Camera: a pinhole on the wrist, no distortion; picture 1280 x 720 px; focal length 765.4 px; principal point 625.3 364.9 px. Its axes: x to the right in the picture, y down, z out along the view. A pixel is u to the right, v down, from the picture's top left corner.
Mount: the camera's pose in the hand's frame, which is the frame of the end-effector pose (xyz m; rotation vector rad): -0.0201 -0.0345 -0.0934 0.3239 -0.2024 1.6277
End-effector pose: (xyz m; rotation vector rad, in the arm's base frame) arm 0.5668 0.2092 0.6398 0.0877 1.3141 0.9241
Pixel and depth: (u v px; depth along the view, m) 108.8 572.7 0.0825
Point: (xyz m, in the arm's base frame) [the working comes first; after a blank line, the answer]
In the camera's frame: -0.0557 0.0224 0.0825

0.6013 0.0998 0.5923
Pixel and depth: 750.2 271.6 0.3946
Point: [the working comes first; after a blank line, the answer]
In the camera's frame: 0.0644 -0.0481 0.3946

0.8677 0.3102 0.6319
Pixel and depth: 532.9 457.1 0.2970
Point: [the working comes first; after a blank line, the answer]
In the camera's frame: -0.0359 0.0358 0.2970

0.8062 0.1593 0.6249
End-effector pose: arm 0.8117 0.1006 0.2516 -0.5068 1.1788 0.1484
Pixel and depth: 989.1 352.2 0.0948
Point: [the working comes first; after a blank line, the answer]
In the camera's frame: 0.0451 -0.0016 0.0948

0.8240 0.0876 0.2732
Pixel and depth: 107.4 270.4 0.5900
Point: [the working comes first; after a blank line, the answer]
In the camera's frame: -0.3992 -0.0728 0.5900

1.3574 -0.2931 0.4080
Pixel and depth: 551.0 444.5 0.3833
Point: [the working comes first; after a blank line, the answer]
In the camera's frame: -0.0372 0.0399 0.3833

1.0931 0.0484 0.4063
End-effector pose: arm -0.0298 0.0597 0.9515 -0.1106 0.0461 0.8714
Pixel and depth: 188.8 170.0 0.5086
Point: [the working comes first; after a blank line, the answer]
In the camera's frame: -0.2900 -0.1295 0.5086

0.4314 -0.0723 1.2537
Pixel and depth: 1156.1 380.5 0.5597
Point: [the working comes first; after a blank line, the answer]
In the camera's frame: 0.3881 0.0114 0.5597

-0.1510 0.2161 1.4987
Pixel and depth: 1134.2 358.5 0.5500
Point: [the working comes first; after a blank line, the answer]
In the camera's frame: 0.3657 -0.0046 0.5500

-0.1276 0.2159 1.4812
